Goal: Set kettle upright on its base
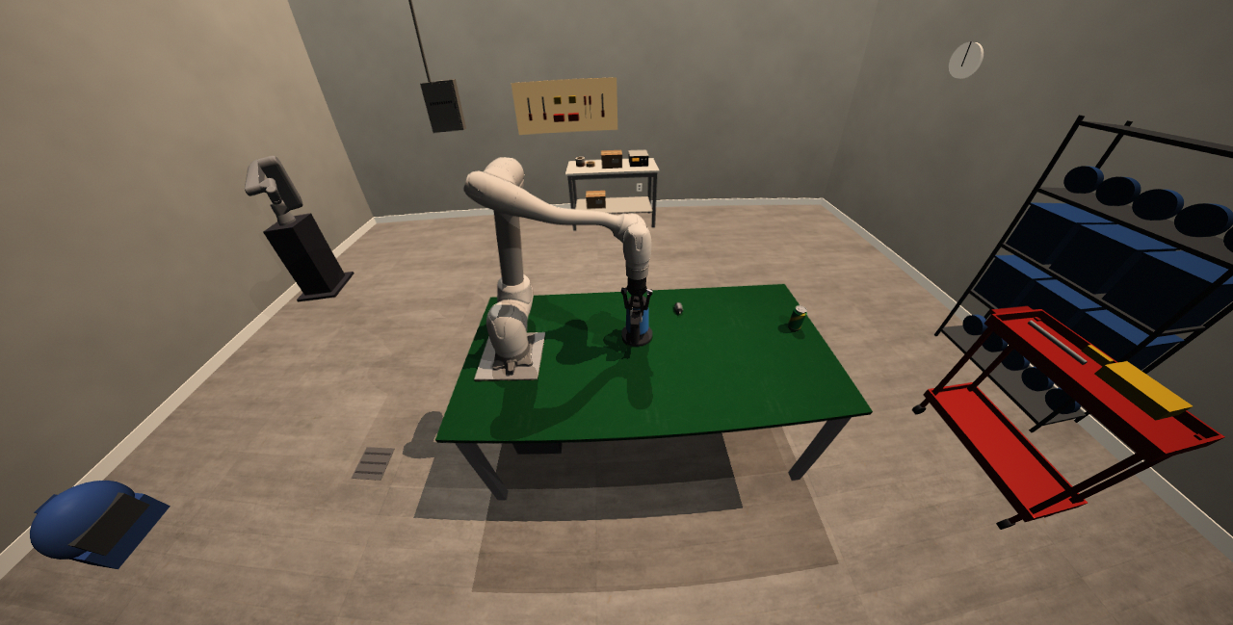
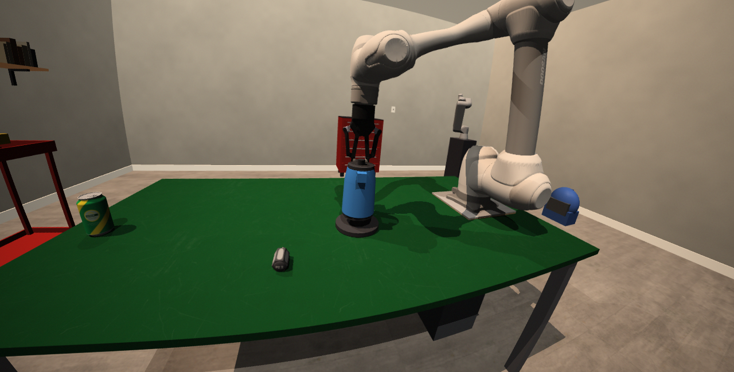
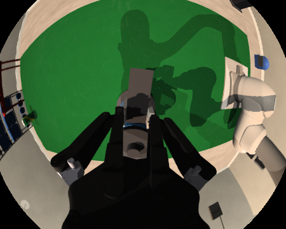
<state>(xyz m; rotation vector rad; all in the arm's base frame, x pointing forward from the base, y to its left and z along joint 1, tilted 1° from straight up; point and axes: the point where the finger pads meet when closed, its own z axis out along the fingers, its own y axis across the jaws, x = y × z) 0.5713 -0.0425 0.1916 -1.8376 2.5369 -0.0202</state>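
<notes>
Right now the blue kettle is 5 cm below my hand, 3 cm to the left of it and 1 cm ahead of it. Also, from my hand: yellow can (82 cm ahead, 13 cm below, 6 cm to the right); then dark round base (18 cm below, 6 cm to the left, 2 cm ahead).
</notes>
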